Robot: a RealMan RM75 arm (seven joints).
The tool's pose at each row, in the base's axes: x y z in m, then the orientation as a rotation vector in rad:
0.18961, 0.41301, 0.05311, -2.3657, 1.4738, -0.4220
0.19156, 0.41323, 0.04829, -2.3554, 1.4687, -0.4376
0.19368, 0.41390, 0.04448, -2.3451, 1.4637, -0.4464
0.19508, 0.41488, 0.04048, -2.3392, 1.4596, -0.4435
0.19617, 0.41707, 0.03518, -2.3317, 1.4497, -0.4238
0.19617, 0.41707, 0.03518, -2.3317, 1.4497, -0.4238
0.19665, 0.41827, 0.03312, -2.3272, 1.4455, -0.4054
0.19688, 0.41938, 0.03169, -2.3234, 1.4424, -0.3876
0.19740, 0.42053, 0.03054, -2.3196, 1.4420, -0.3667
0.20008, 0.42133, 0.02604, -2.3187, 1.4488, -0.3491
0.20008, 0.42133, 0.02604, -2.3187, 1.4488, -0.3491
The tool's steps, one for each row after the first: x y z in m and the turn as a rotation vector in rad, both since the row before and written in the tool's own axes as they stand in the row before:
0.00025, 0.00035, 0.00519, 0.0140, 0.0054, 0.0002
-0.00003, -0.00033, 0.00440, 0.0122, 0.0011, 0.0012
-0.00063, 0.00025, 0.00430, 0.0057, -0.0050, 0.0012
-0.00194, 0.00061, 0.00547, 0.0055, -0.0186, 0.0014
0.00000, 0.00000, 0.00000, 0.0000, 0.0000, 0.0000
-0.00100, 0.00006, 0.00221, 0.0007, -0.0148, 0.0027
-0.00097, 0.00002, 0.00155, -0.0003, -0.0138, 0.0028
-0.00085, -0.00036, 0.00144, -0.0025, -0.0148, 0.0047
0.00037, -0.00043, 0.00527, -0.0073, -0.0091, 0.0067
0.00000, 0.00000, 0.00000, 0.0000, 0.0000, 0.0000

